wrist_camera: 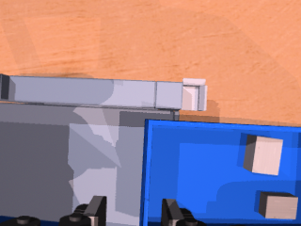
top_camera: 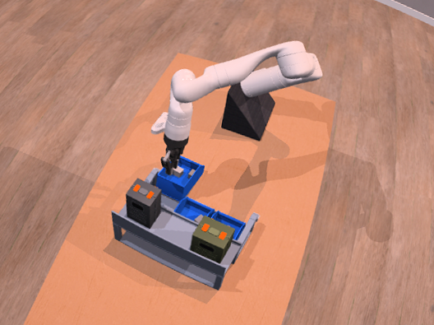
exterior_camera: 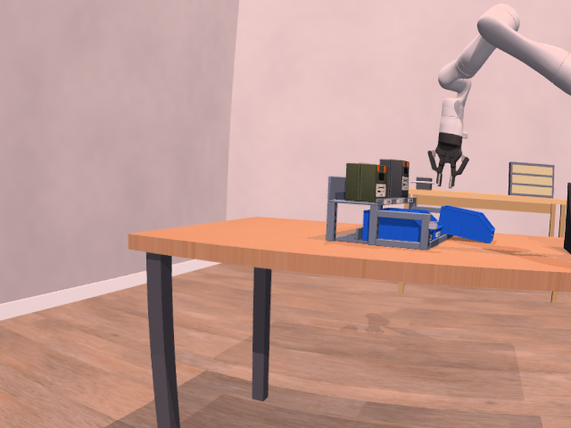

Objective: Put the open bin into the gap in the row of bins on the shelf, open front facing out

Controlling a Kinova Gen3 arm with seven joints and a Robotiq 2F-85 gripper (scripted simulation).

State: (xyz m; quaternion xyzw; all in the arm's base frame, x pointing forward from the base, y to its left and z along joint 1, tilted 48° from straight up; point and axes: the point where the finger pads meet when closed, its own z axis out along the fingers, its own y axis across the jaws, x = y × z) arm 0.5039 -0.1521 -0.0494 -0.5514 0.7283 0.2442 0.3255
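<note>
Right now my hand is 140 mm above the grey block and 100 mm past it. From my hand the other things lie so: grey shelf (120 mm ahead, 100 mm below, 90 mm to the left); then dark grey box (160 mm ahead, 40 mm to the right); then olive box (210 mm ahead, 190 mm to the left, 20 mm below).
</note>
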